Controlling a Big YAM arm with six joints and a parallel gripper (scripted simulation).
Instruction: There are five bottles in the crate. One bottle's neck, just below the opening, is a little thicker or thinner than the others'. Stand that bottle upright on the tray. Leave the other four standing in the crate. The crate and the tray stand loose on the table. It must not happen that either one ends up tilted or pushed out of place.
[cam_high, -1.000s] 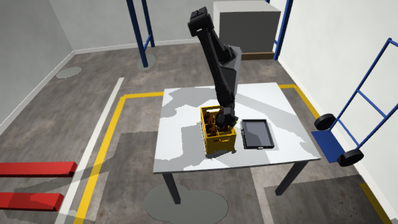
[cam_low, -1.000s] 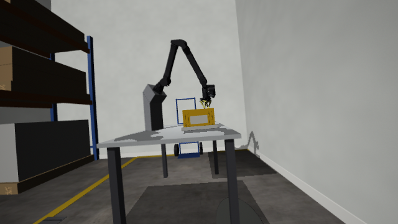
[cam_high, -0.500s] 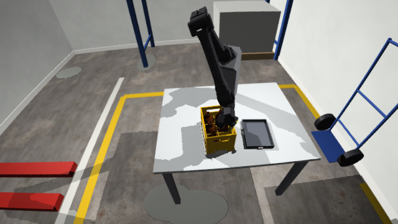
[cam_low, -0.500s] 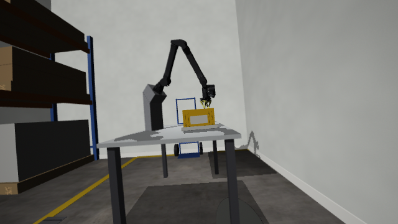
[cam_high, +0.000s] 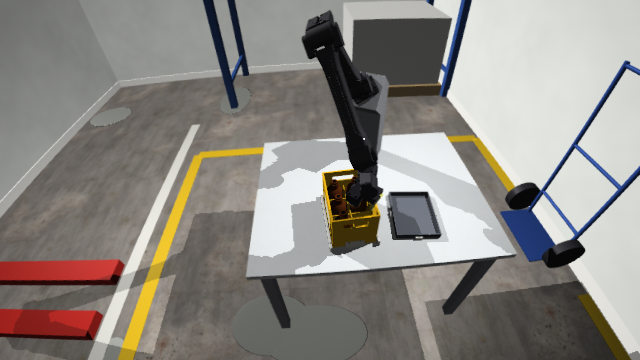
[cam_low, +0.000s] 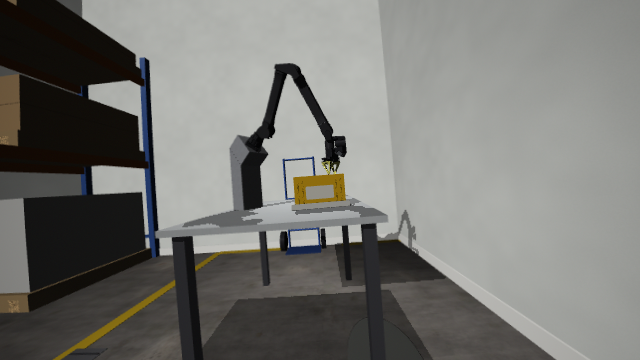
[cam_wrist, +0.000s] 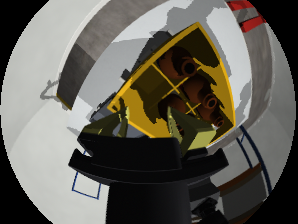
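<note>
My gripper is now 110 mm above the crate, 100 mm past it and 10 mm to the left of it. The rest, counted from my hand: dark tray (260 mm to the left, 180 mm below, 30 mm ahead); then brown bottle (170 mm behind, 100 mm below, 60 mm to the left).
</note>
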